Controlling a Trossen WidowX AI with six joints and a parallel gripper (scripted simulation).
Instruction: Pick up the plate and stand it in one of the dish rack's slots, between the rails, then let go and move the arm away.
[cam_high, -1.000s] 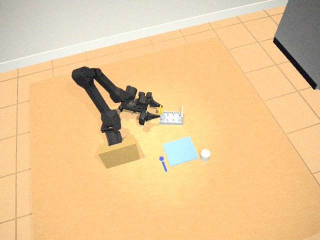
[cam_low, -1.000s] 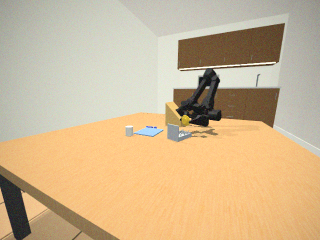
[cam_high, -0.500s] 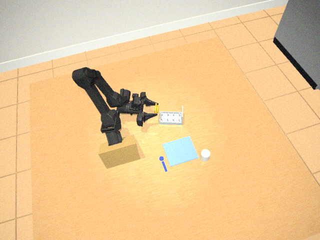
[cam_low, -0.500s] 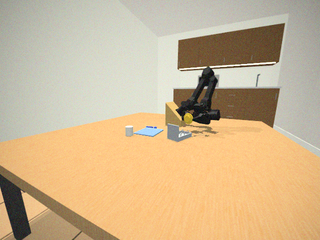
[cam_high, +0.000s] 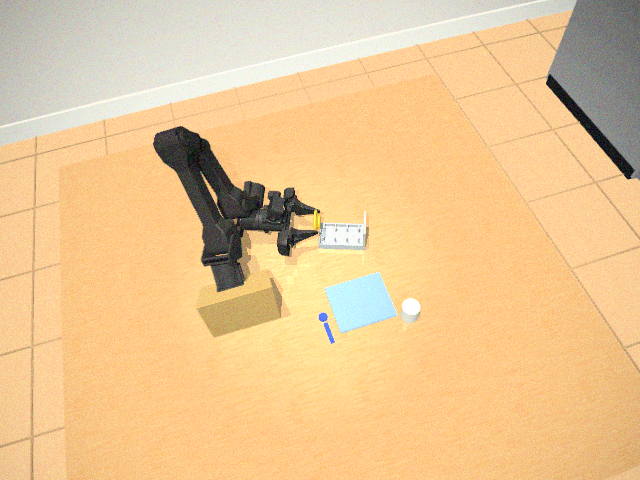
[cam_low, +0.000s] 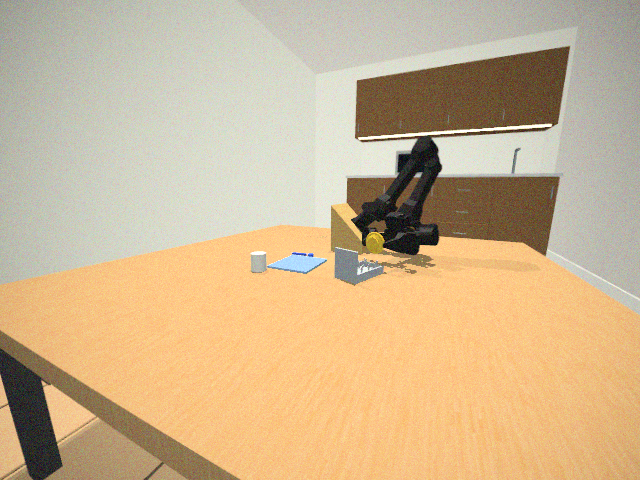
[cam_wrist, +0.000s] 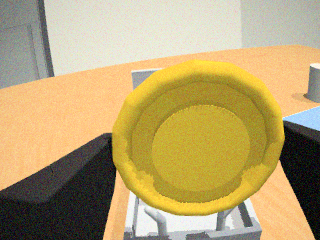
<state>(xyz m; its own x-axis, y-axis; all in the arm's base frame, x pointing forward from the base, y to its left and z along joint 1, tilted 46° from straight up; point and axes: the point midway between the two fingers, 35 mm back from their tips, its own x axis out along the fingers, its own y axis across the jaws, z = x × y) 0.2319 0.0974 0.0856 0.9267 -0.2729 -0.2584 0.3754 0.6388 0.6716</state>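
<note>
My gripper tip is 6 cm short of the grey dish rack, 6 cm above it and 2 cm to the left of it. Also, from my gripper tip: light blue mat (22 cm to the right, 8 cm below, 4 cm ahead); yellow plate (1 cm behind); blue spoon (25 cm to the right, 7 cm below, 7 cm behind).
</note>
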